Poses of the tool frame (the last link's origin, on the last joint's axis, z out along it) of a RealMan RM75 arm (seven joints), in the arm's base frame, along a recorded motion.
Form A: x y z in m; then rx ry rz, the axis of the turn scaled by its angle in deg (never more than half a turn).
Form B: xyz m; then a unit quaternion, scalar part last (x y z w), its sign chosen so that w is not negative. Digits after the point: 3 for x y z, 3 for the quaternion.
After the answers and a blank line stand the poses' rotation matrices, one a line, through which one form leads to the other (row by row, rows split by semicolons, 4 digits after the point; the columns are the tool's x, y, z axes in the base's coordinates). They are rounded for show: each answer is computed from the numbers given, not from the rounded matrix.
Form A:
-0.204 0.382 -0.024 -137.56 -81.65 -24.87
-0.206 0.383 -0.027 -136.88 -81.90 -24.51
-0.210 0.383 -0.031 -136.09 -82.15 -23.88
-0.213 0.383 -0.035 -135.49 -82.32 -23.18
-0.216 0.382 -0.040 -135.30 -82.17 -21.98
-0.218 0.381 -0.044 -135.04 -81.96 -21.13
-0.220 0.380 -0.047 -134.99 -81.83 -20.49
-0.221 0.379 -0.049 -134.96 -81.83 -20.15
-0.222 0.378 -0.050 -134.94 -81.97 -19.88
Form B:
-0.204 0.382 -0.024 -0.839 -0.498 -0.152 0.157
-0.206 0.383 -0.027 -0.837 -0.501 -0.150 0.162
-0.210 0.383 -0.031 -0.835 -0.504 -0.146 0.167
-0.213 0.383 -0.035 -0.833 -0.506 -0.143 0.172
-0.216 0.382 -0.040 -0.834 -0.506 -0.135 0.175
-0.218 0.381 -0.044 -0.834 -0.506 -0.130 0.179
-0.220 0.380 -0.047 -0.834 -0.506 -0.127 0.181
-0.221 0.379 -0.049 -0.834 -0.506 -0.125 0.181
-0.222 0.378 -0.050 -0.834 -0.507 -0.123 0.181

0.4578 0.8836 0.0978; 0.7881 -0.4543 0.4153; 0.4114 -0.1130 -0.9044
0.4535 0.8868 0.0889; 0.7899 -0.4461 0.4209; 0.4129 -0.1207 -0.9027
0.4494 0.8901 0.0760; 0.7921 -0.4363 0.4268; 0.4130 -0.1316 -0.9012
0.4470 0.8923 0.0636; 0.7944 -0.4286 0.4304; 0.4113 -0.1419 -0.9004
0.4509 0.8913 0.0483; 0.7964 -0.4261 0.4292; 0.4031 -0.1550 -0.9019
0.4540 0.8903 0.0363; 0.7969 -0.4239 0.4305; 0.3986 -0.1665 -0.9019
0.4567 0.8892 0.0285; 0.7977 -0.4234 0.4294; 0.3939 -0.1734 -0.9026
0.4574 0.8889 0.0244; 0.7986 -0.4227 0.4284; 0.3912 -0.1765 -0.9033
0.4565 0.8894 0.0214; 0.8004 -0.4211 0.4265; 0.3884 -0.1776 -0.9042

